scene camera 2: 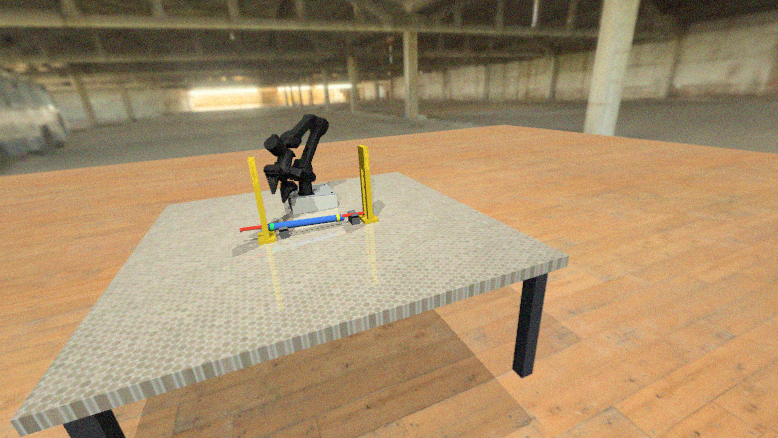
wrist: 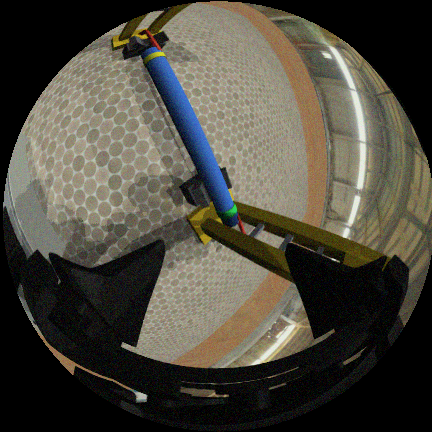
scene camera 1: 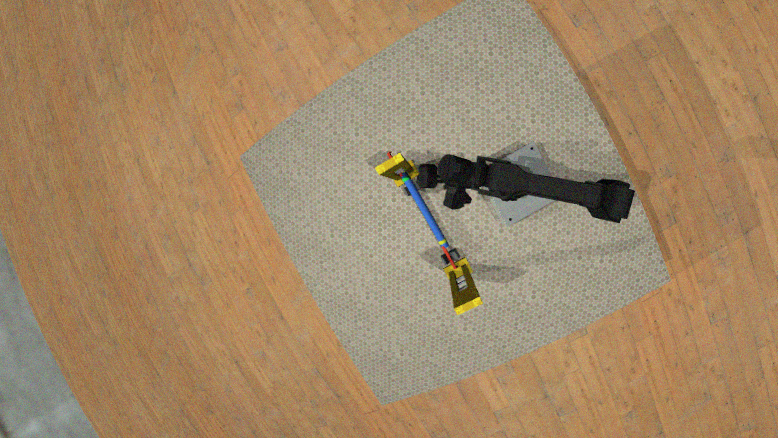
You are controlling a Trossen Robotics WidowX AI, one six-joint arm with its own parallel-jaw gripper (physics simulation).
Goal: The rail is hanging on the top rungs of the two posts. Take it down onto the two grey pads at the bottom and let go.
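Frame: origin at the arm's base, x right, y up, z back, level; millimetres.
Where they show: gripper, fingertip midpoint: (scene camera 2: pixel 278 198) (wrist: pixel 227 249); arm's base at its link origin: (scene camera 2: pixel 306 193).
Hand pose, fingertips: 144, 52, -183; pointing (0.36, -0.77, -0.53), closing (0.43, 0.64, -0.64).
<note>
Things, the pixels of their top centre, and the offset from my fingertips, as dx, dy, dz. Level surfaces: height alone.
- rail at its top centre: (wrist: pixel 200 120) (scene camera 1: pixel 424 210) (scene camera 2: pixel 305 215) -76, -64, -72
- yellow-end post at its top centre: (scene camera 1: pixel 468 306) (scene camera 2: pixel 362 146) -326, +173, -93
- yellow-end pad at its top centre: (scene camera 1: pixel 450 258) (scene camera 2: pixel 352 212) -264, -83, -88
- tiled table at its surface level: dy -127
The rail (scene camera 1: pixel 424 212) (scene camera 2: pixel 304 221) (wrist: pixel 187 122) is a blue bar with a green band, a yellow band and thin red ends. It lies low between the feet of the yellow posts, green-end post (scene camera 1: pixel 387 166) (scene camera 2: pixel 258 195) and yellow-end post (scene camera 1: pixel 468 305) (scene camera 2: pixel 365 184). It passes over the dark grey pads, green-end pad (scene camera 2: pixel 283 232) (wrist: pixel 197 192) and yellow-end pad (scene camera 2: pixel 353 218) (wrist: pixel 135 46), and appears to rest on them; exact contact is too small to tell. My gripper (scene camera 1: pixel 442 186) (scene camera 2: pixel 278 191) (wrist: pixel 227 249) is open and empty, above and apart from the rail, near the green end.
The arm's grey base (scene camera 1: pixel 522 209) (scene camera 2: pixel 315 202) stands on the tiled table (scene camera 1: pixel 348 288) (scene camera 2: pixel 217 304) behind the rail in the second scene view. The green-end post rises close to one finger in the wrist view. Grey rungs cross between the posts' side bars.
</note>
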